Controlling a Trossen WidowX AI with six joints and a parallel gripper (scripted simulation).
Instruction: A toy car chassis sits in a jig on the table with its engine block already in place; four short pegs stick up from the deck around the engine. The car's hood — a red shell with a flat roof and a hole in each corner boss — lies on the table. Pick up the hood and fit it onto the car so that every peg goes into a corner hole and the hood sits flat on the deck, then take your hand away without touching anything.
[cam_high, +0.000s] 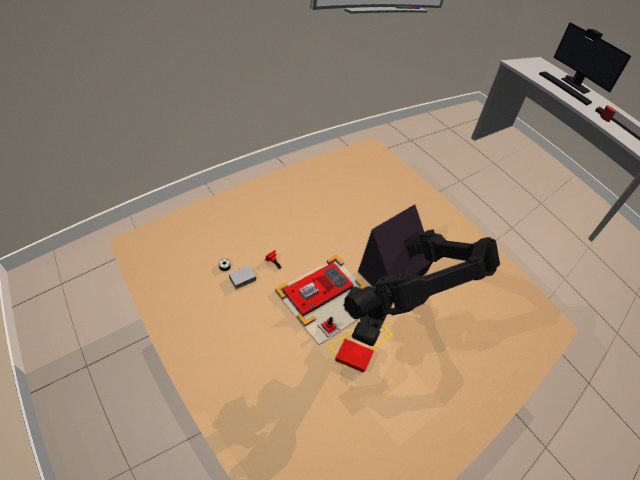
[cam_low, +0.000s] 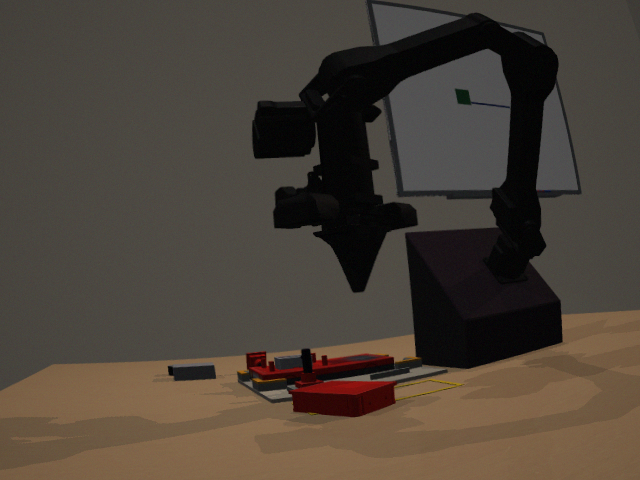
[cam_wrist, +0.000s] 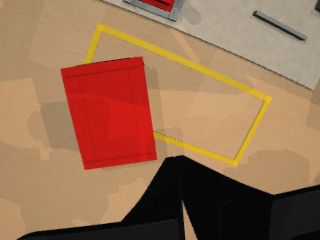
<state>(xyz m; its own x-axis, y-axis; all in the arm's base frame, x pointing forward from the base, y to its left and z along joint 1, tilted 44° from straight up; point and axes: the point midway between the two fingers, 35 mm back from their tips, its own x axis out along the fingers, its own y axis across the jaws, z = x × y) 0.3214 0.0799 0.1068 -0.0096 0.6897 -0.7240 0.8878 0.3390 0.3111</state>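
Right now the red hood is 4 cm ahead of my gripper tip, 2 cm to the left of it and 11 cm below it. The rest, counted from my gripper tip: grey engine block 2 cm ahead, 22 cm to the right, 10 cm below; then wheel 18 cm ahead, 47 cm to the right, 12 cm below; then grey jig plate 2 cm behind, 20 cm to the right, 12 cm below.
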